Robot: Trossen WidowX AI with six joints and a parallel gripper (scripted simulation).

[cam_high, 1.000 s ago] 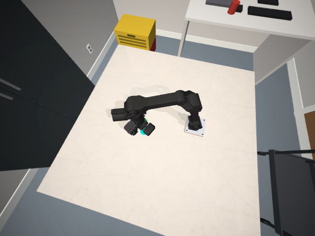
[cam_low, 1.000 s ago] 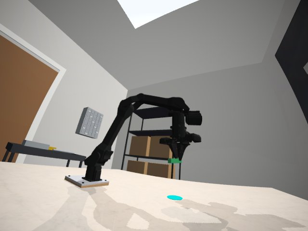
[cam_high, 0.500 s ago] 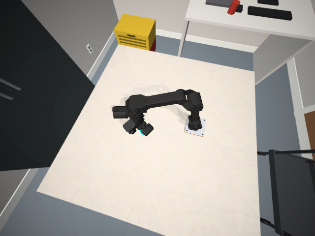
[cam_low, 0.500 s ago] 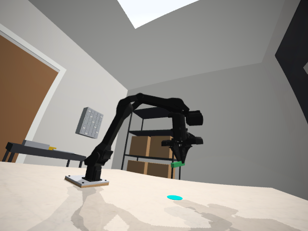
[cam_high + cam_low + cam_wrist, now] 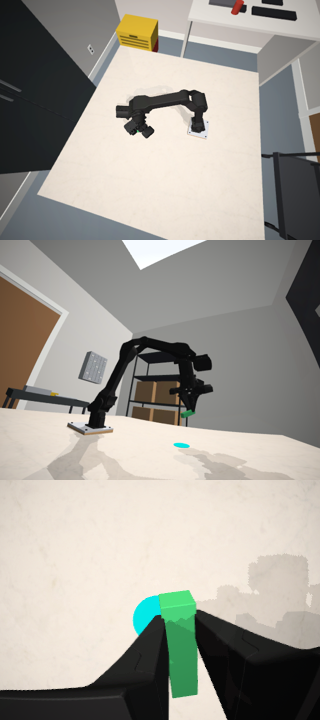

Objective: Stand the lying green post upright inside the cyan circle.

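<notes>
The cyan circle is 120 mm below my gripper tip, 30 mm behind it and 20 mm to the right of it. The rest, counted from my gripper tip: green post (20 mm to the right, 10 mm below, 10 mm behind).
</notes>
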